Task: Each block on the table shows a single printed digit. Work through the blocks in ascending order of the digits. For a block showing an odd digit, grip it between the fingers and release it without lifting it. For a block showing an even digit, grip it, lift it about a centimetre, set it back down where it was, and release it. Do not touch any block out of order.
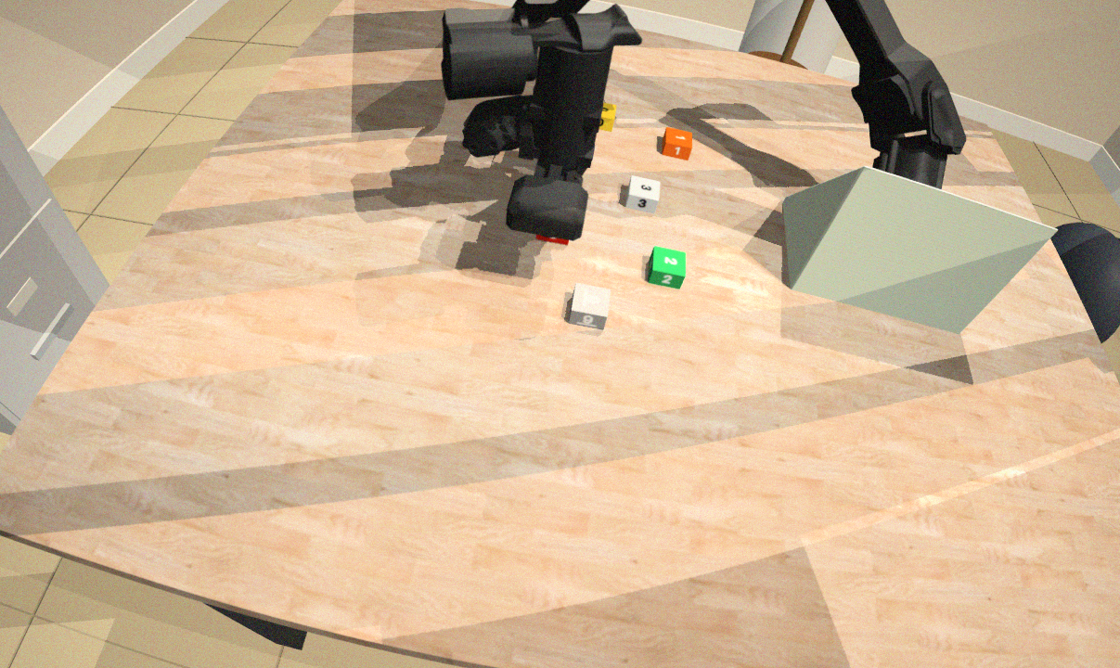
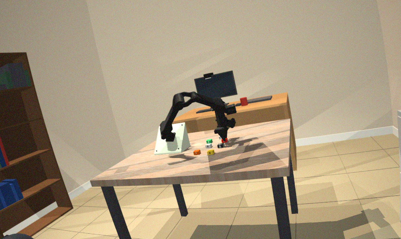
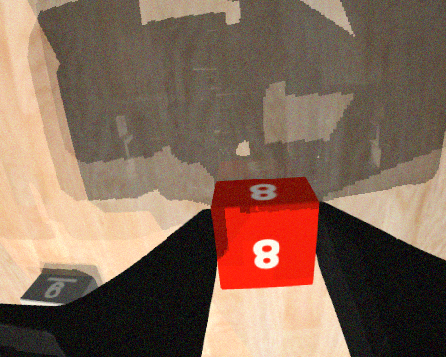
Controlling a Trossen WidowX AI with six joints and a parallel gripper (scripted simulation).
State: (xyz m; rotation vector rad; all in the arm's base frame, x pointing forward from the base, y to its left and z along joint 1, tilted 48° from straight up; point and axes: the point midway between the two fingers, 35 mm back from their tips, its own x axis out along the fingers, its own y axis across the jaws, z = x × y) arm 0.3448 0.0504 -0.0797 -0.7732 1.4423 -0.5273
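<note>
Now: the grey block 6 cm behind my gripper tip and 9 cm to the left of it. Also, from my gripper tip: black block (1 cm ahead, 10 cm to the right); then white block (8 cm behind, 8 cm to the right); then red block (1 cm behind).
</note>
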